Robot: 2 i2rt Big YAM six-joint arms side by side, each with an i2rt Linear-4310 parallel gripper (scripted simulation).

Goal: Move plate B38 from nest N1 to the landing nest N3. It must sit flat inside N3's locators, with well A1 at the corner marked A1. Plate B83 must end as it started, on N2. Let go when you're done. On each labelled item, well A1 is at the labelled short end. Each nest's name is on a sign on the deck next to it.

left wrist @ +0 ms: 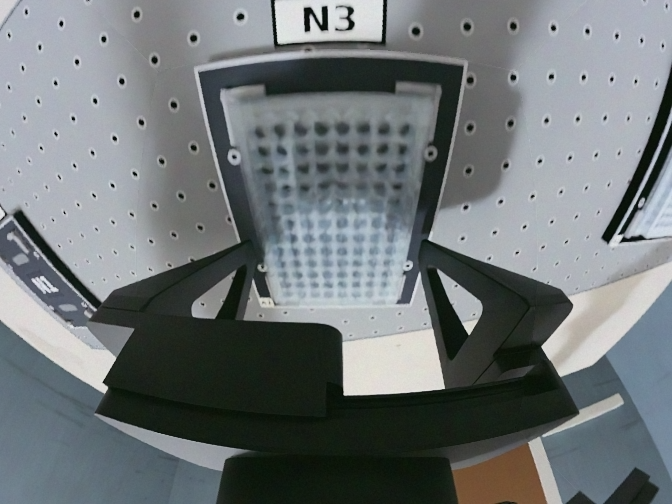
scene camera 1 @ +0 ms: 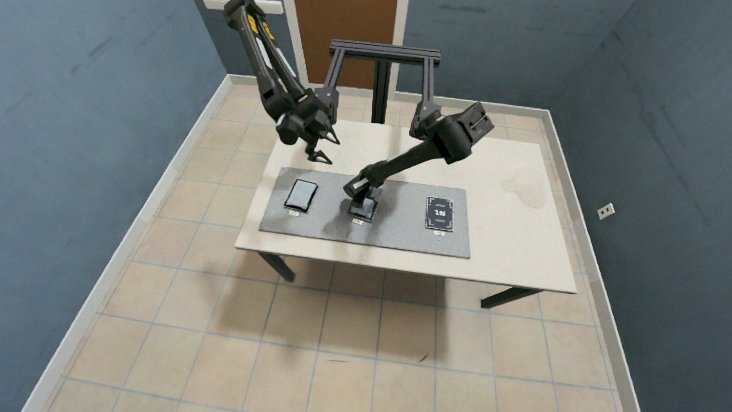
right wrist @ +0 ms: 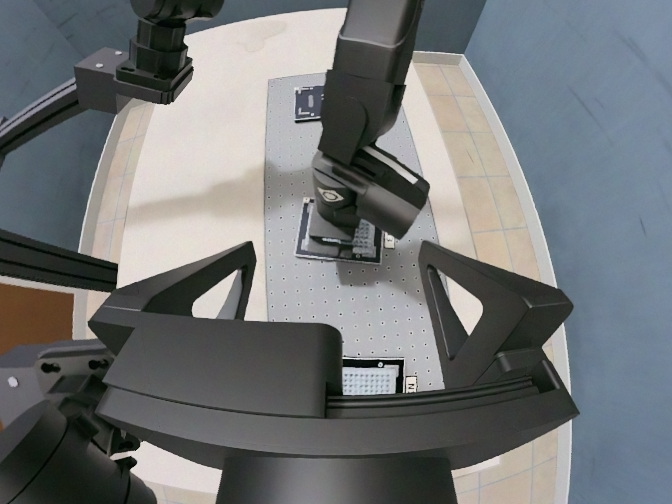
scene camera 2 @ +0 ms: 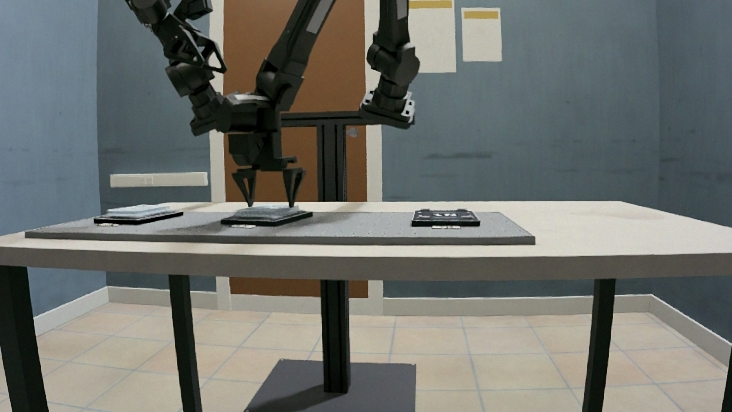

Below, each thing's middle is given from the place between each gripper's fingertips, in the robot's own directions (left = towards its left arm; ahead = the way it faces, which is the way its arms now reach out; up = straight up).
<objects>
The nest N3 (left wrist: 321, 71) lies 3 cm below my left hand (scene camera 2: 270, 207) and 1 cm ahead of it. Round my left hand: nest N1 (right wrist: 301, 101): 35 cm to the left, 3 cm below; then nest N2 (right wrist: 347, 363): 30 cm to the right, 3 cm below, 2 cm ahead.
The nest N3 lies 310 mm below my right hand (scene camera 2: 214, 68), 120 mm to the left of it and 10 mm ahead of it. Round my right hand: nest N1: 470 mm to the left, 310 mm below; nest N2: 310 mm below, 170 mm to the right, 20 mm ahead.
</objects>
